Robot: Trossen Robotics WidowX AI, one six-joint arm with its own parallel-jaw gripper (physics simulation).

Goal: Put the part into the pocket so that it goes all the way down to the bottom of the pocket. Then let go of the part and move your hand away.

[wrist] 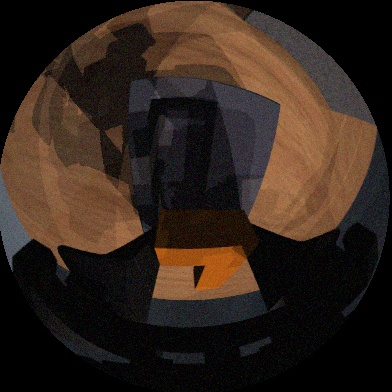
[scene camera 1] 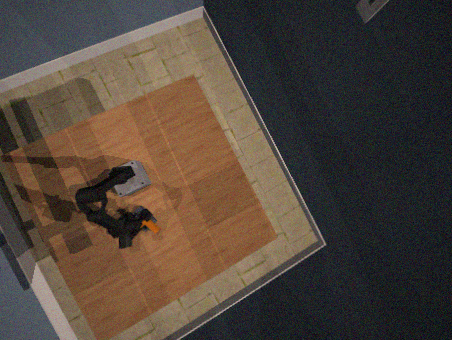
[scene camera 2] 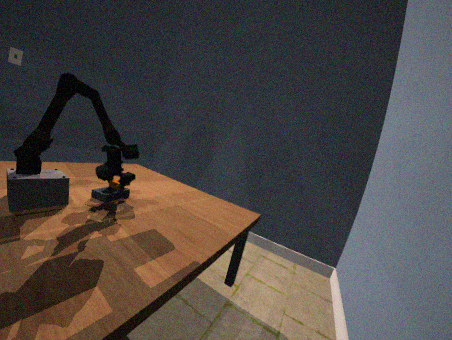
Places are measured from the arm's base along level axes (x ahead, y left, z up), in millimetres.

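Where they show: gripper, between the fingertips: (wrist: pixel 201 226) (scene camera 1: pixel 146 222) (scene camera 2: pixel 116 188); arm's base, origin of its link: (scene camera 1: pixel 127 172) (scene camera 2: pixel 27 172).
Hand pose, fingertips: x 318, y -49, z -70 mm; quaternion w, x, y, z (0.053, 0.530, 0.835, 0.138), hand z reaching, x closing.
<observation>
Each offset is from my fingertips to the top centre of the thing. "spot": to the spot under its first point. Level surfaces: height alone.
The orange part {dy +10, dx +31, dz +35 mm} (scene camera 1: pixel 151 227) (scene camera 2: pixel 116 181) (wrist: pixel 175 256) is held between the two black fingers of my gripper (scene camera 2: pixel 115 183) (wrist: pixel 201 226). It looks L-shaped in the wrist view. The dark blue-grey block with the pocket {dy -15, dx -29, dz +2 mm} (scene camera 2: pixel 103 195) (wrist: pixel 247 132) lies on the table, in front of the fingers in the wrist view. Its long rectangular pocket {spot: dy -41, dx -46, dz -30 mm} (wrist: pixel 175 145) opens upward. The part is over the near end of the block and hides that end of the pocket. Whether the part's lower side is inside the pocket or above it cannot be told. The arm covers much of the block in scene camera 1.
The grey base box (scene camera 1: pixel 137 183) (scene camera 2: pixel 37 193) stands on the wooden table {dz -35 mm} (scene camera 1: pixel 215 200) (scene camera 2: pixel 190 210) beside the block, with the black arm rising from it. Dark shadows of the arm fall across the table. The table's edge (scene camera 2: pixel 170 280) shows in scene camera 2.
</observation>
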